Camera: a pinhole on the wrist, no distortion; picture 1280 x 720 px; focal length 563.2 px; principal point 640.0 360.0 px. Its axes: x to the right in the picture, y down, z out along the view. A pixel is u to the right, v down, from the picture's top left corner.
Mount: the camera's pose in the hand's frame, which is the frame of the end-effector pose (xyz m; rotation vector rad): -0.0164 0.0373 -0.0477 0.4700 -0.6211 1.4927
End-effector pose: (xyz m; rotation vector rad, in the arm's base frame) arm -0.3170 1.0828 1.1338 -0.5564 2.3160 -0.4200
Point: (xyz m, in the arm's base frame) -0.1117 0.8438 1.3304
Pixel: 231.1 511.0
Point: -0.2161 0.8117 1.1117
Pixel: 433.8 132.0
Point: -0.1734 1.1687 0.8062
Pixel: outside the picture
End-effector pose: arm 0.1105 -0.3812 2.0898 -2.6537 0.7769 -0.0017
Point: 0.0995 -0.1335 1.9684
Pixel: 680.0 504.5
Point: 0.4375 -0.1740 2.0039
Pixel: 470.9 21.8
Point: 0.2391 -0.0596 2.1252
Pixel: 333.4 390.8
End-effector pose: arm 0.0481 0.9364 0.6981 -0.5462 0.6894 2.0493
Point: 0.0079 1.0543 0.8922
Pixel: 1092.9 321.7
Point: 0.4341 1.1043 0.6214
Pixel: 113.0 379.8
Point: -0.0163 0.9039 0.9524
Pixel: outside the picture
